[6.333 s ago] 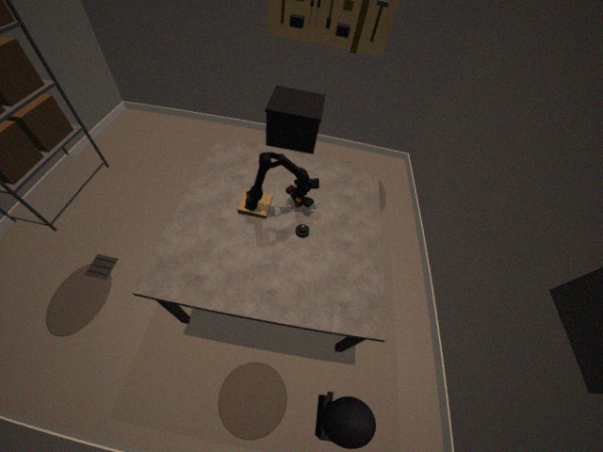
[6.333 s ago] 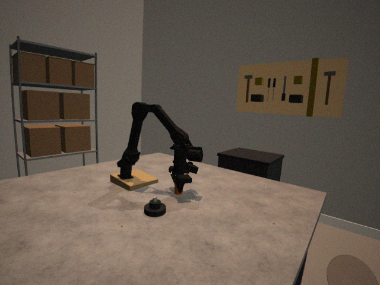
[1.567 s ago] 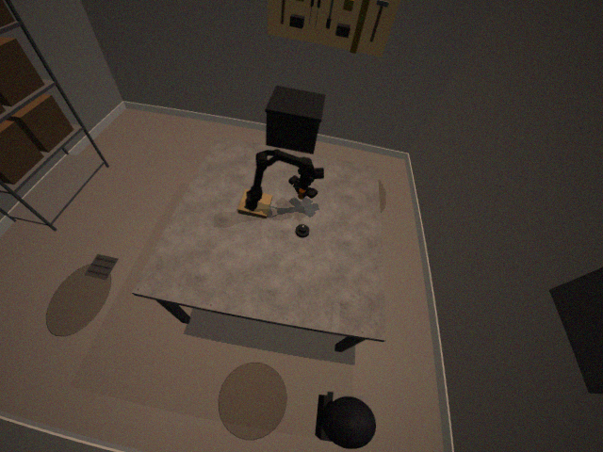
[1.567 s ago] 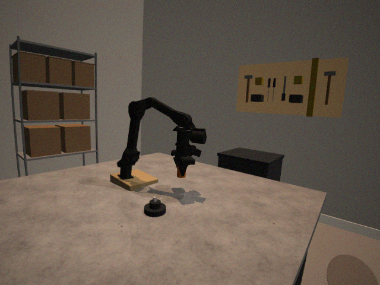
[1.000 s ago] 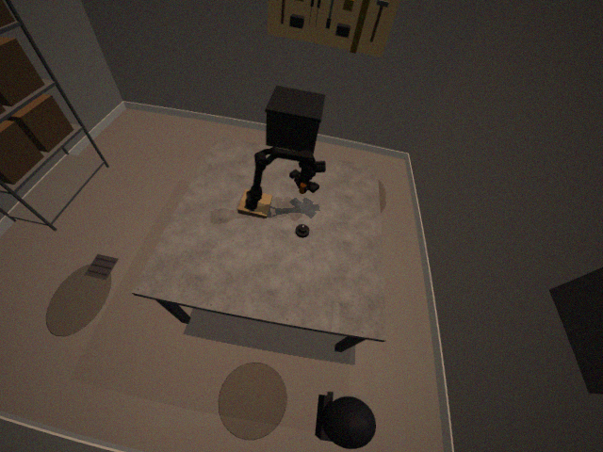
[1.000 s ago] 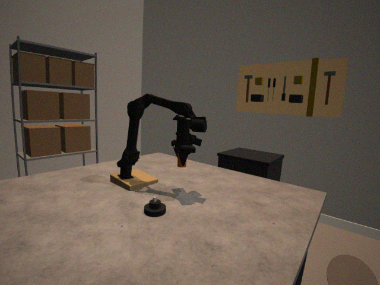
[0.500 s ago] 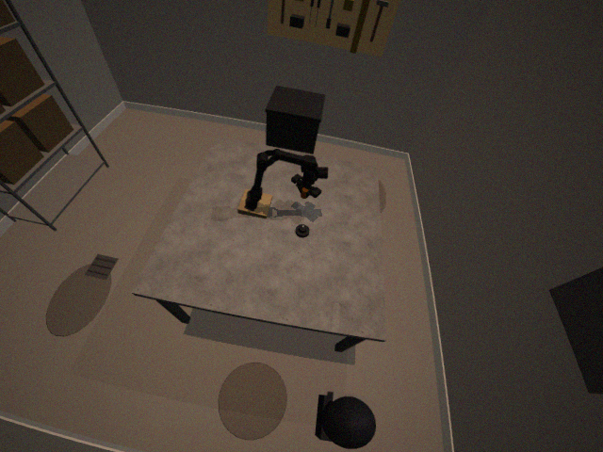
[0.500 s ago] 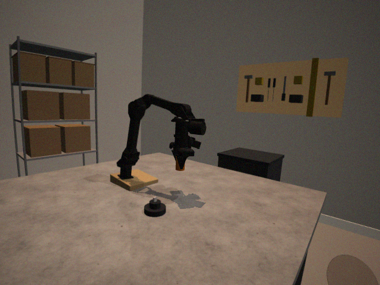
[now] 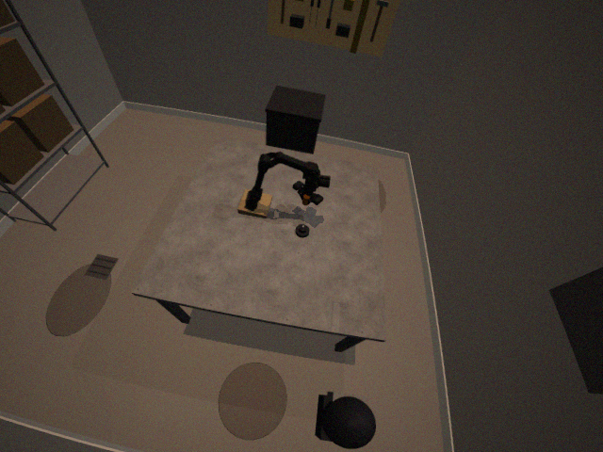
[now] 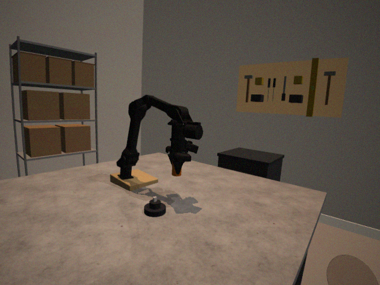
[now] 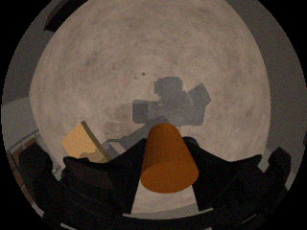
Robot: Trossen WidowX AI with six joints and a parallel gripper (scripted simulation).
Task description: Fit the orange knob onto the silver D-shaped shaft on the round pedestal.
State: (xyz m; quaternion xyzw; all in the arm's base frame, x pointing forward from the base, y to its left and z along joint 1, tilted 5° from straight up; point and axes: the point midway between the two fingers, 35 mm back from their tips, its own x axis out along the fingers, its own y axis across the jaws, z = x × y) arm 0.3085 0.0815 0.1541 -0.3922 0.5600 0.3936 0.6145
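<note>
My gripper tip is now 30 mm short of the round black pedestal, 130 mm to the left of it and 100 mm above it. The rest, counted from my gripper tip: orange knob 30 mm above.
</note>
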